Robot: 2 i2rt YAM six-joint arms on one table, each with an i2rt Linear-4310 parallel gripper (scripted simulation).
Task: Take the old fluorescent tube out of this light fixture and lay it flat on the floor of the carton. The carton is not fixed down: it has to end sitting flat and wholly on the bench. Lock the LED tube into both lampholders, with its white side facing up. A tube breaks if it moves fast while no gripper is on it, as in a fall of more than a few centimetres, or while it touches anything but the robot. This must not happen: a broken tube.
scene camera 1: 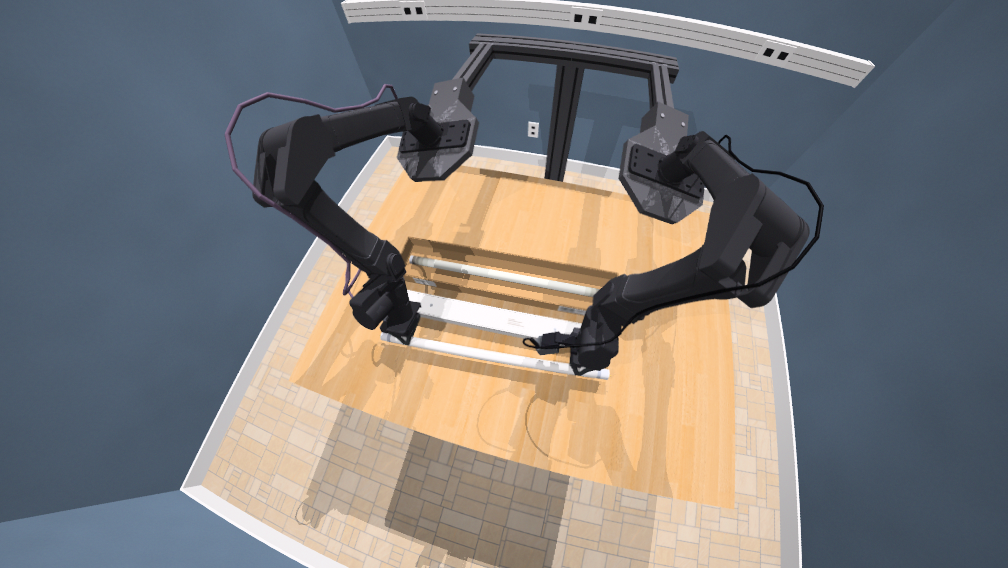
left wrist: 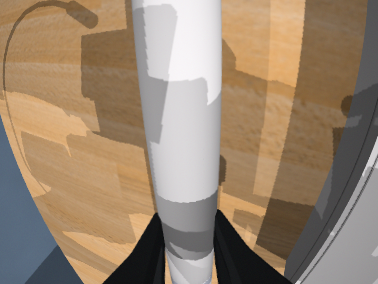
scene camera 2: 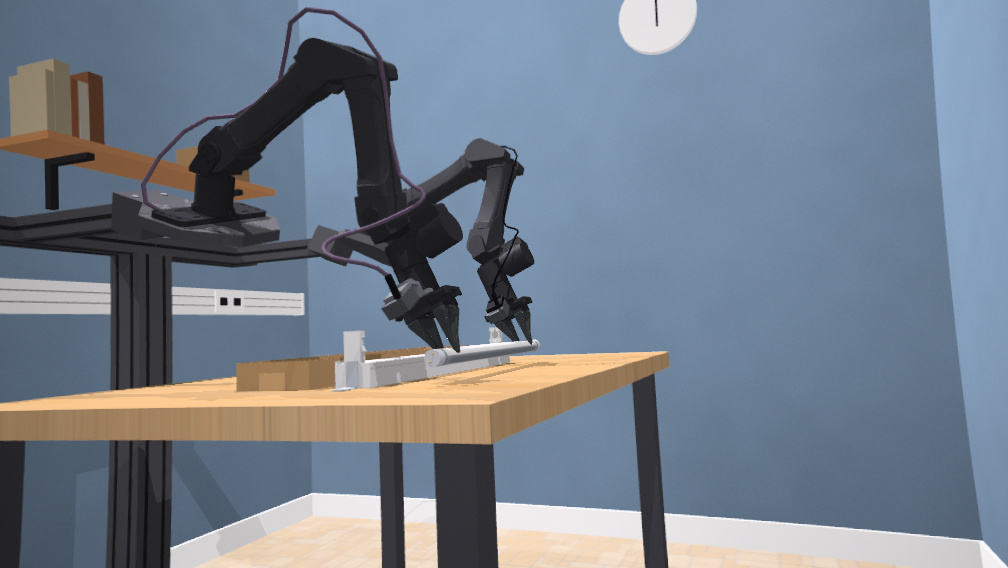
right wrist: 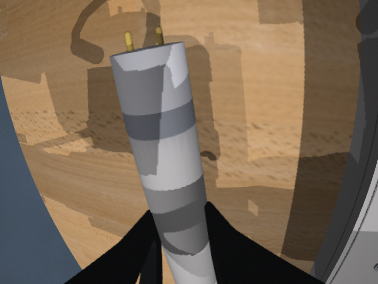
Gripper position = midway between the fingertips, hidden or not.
Observation:
In view: the left gripper (left wrist: 187,219), the right gripper (scene camera 2: 451,356), an old fluorescent tube (scene camera 1: 450,266), an LED tube (scene camera 1: 497,357) and a brown carton (scene camera 1: 529,295).
The LED tube is seen too in the left wrist view (left wrist: 179,57) and in the right wrist view (right wrist: 153,85). The brown carton is seen too in scene camera 2 (scene camera 2: 308,373). The right gripper shows as well in scene camera 1 (scene camera 1: 408,340) and in the right wrist view (right wrist: 180,215). The left wrist view does not show the old fluorescent tube: it is out of frame. The right wrist view misses the old fluorescent tube: it is out of frame.

